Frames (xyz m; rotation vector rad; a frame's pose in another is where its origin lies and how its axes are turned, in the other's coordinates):
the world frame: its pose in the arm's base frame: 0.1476 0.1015 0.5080 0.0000 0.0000 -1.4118
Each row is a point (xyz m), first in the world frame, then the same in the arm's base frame.
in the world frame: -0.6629 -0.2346 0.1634
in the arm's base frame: -0.1890 0.7189 0.6714
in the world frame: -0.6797 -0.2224 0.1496
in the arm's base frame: -0.1796 0.7374 0.6576
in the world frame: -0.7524 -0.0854 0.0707
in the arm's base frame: -0.0558 0.8309 0.5787
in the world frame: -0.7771 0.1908 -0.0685
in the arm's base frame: 0.2130 0.8990 0.4395
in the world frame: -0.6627 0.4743 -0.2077
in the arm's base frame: 0.5110 0.8309 0.3003
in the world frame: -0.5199 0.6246 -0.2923
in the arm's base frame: 0.6820 0.7137 0.2157
